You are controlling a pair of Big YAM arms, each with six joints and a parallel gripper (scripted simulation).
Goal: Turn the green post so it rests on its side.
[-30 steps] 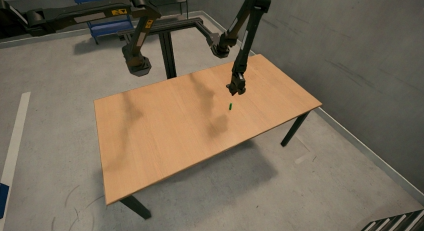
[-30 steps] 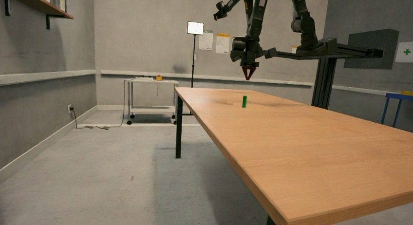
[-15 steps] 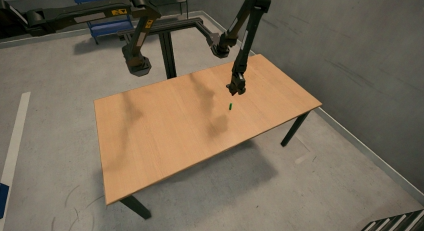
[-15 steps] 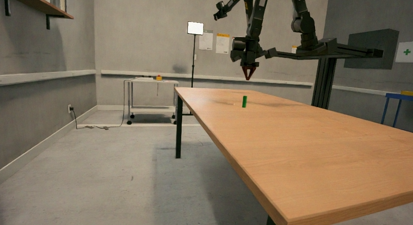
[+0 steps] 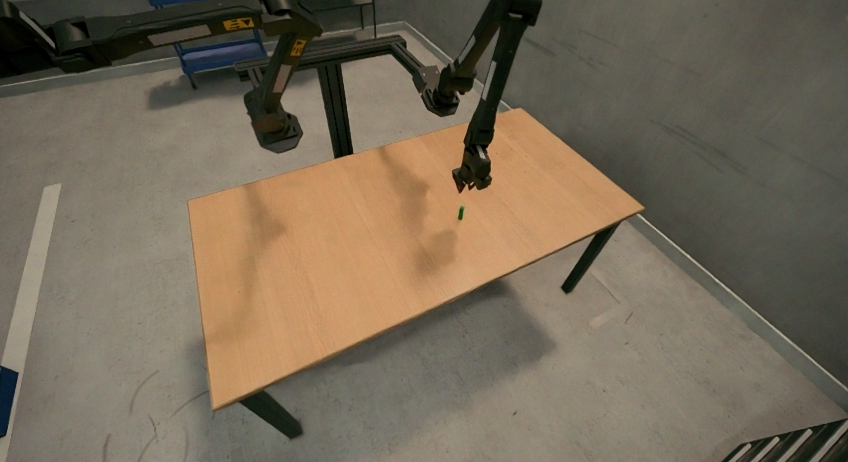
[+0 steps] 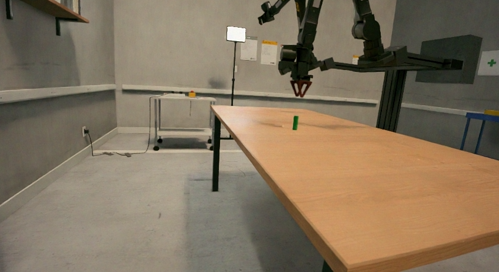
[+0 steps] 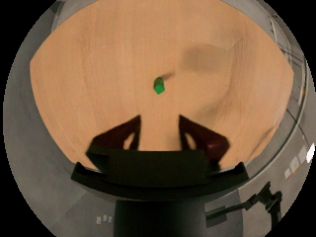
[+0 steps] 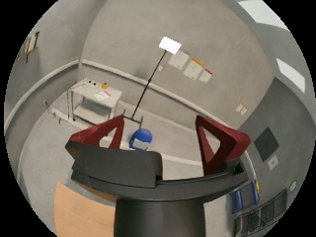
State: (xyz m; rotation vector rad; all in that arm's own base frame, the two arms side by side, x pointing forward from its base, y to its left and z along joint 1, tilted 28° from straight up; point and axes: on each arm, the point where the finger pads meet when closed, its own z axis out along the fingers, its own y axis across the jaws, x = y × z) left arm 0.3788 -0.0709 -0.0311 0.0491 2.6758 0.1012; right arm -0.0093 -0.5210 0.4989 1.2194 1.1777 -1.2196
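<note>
Right now my left hand is 13 cm above the green post and 1 cm short of it.
</note>
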